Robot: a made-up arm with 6 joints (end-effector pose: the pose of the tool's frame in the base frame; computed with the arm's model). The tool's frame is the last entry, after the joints. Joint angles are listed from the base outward.
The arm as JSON. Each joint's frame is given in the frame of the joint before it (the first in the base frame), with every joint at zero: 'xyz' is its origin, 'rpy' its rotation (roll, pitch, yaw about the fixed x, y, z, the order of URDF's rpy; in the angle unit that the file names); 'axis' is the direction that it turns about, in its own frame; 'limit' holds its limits. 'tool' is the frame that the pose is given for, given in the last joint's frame.
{
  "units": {
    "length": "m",
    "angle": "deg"
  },
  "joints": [
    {
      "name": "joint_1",
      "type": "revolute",
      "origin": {
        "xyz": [
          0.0,
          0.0,
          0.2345
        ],
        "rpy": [
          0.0,
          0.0,
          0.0
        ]
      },
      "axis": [
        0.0,
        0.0,
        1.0
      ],
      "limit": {
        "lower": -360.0,
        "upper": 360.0
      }
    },
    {
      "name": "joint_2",
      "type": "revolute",
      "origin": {
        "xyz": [
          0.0,
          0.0,
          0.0
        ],
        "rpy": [
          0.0,
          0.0,
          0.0
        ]
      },
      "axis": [
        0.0,
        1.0,
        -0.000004
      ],
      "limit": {
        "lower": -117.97,
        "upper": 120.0
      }
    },
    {
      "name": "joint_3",
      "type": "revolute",
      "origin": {
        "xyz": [
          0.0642,
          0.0,
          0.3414
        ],
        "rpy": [
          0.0,
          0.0,
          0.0
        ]
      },
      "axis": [
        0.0,
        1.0,
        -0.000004
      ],
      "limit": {
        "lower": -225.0,
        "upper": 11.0
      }
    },
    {
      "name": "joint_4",
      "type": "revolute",
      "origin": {
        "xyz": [
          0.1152,
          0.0,
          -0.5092
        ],
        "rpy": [
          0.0,
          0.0,
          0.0
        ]
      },
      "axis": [
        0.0,
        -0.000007,
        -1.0
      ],
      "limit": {
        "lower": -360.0,
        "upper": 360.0
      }
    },
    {
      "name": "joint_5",
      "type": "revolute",
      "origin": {
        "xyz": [
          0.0,
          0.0,
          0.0
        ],
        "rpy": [
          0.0,
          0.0,
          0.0
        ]
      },
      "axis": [
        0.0,
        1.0,
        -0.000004
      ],
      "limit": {
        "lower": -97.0,
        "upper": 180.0
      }
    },
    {
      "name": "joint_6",
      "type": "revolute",
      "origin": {
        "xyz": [
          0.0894,
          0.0,
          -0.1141
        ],
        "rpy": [
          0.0,
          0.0,
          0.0
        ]
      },
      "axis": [
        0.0,
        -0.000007,
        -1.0
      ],
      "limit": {
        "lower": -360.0,
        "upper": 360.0
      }
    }
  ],
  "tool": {
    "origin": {
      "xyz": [
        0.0,
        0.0,
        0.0
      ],
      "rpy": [
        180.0,
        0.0,
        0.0
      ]
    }
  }
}
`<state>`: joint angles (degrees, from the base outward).
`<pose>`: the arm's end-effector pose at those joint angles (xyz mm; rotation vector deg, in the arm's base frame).
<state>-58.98 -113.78 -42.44 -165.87 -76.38 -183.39</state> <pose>-47.4 141.3 561.5 109.83 -48.21 94.61</pose>
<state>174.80 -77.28 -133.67 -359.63 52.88 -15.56</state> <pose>716.9 -65.5 889.0 2.24 -21.93 -20.23</pose>
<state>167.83 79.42 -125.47 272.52 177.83 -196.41</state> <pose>-675.7 241.4 37.4 -42.97 34.89 -112.52</pose>
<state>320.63 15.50 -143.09 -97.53 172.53 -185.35</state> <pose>242.3 -331.5 897.1 -117.48 -57.44 36.84</pose>
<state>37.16 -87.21 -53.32 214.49 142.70 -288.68</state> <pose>-123.9 -193.5 826.8 9.41 -119.06 70.90</pose>
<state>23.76 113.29 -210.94 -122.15 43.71 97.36</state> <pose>846.4 359.4 249.2 82.40 -4.19 131.42</pose>
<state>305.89 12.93 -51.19 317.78 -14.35 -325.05</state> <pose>453.1 -494.5 207.7 139.40 -55.43 65.34</pose>
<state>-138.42 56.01 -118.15 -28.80 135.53 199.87</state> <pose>-605.1 -444.3 133.5 -106.36 -15.02 -51.39</pose>
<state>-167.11 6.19 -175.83 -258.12 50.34 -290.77</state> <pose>-88.9 -51.3 1229.1 -14.43 70.02 -156.50</pose>
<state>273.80 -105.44 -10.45 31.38 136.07 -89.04</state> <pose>81.0 -91.8 412.4 -152.98 -29.56 -34.31</pose>
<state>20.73 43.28 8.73 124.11 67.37 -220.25</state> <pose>-137.5 10.8 -74.3 -92.88 -94.87 -27.07</pose>
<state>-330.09 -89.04 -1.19 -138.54 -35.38 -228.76</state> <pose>136.3 184.5 317.7 -116.76 -62.89 -74.72</pose>
